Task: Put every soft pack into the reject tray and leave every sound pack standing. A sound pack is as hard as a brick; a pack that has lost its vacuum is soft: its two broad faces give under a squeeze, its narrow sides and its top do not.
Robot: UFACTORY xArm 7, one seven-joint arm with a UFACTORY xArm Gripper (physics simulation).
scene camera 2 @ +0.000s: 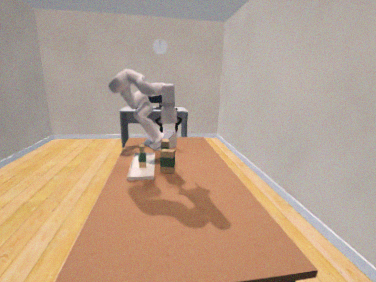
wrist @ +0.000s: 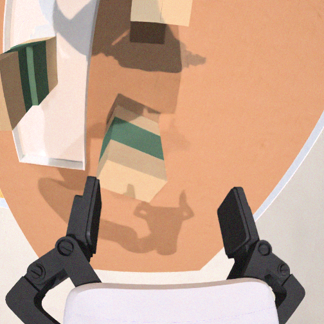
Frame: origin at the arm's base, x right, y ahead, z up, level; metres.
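Seen in the pictures: gripper, fingertip midpoint: (scene camera 2: 169, 131); arm's base, origin of the base link: (scene camera 2: 157, 138).
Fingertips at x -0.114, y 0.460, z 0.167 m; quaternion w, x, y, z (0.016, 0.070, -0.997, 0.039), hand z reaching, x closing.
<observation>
Offsets run from my fingertips to a thing's top centre. Level surfaces: height alone.
A tan pack with a green band {dz -0.150, dx +0.164, dy +0.000 m} (scene camera 2: 142, 158) (wrist: 34, 75) stands narrow in the white reject tray {dz -0.211, dx +0.170, dy +0.008 m} (scene camera 2: 141, 176) (wrist: 67, 130). A second banded pack (scene camera 2: 167, 161) (wrist: 134, 145) stands on the table beside the tray, near its front end. A third pack {dz -0.092, dx +0.044, dy -0.130 m} (scene camera 2: 165, 143) (wrist: 160, 11) stands farther back; the second partly hides it in the scene view, and the wrist view cuts it off at the top. My gripper (scene camera 2: 169, 131) (wrist: 165, 195) is wide open and empty, above the table and apart from the packs. Softness cannot be seen.
The brown table {dz -0.233 m} (scene camera 2: 190, 250) (wrist: 240, 95) carries the arm's long shadow. The white arm (scene camera 2: 145, 120) rises behind the tray and packs. A grey desk (scene camera 2: 124, 116) with a dark monitor stands beyond the table's far end, and a wall runs along the right.
</observation>
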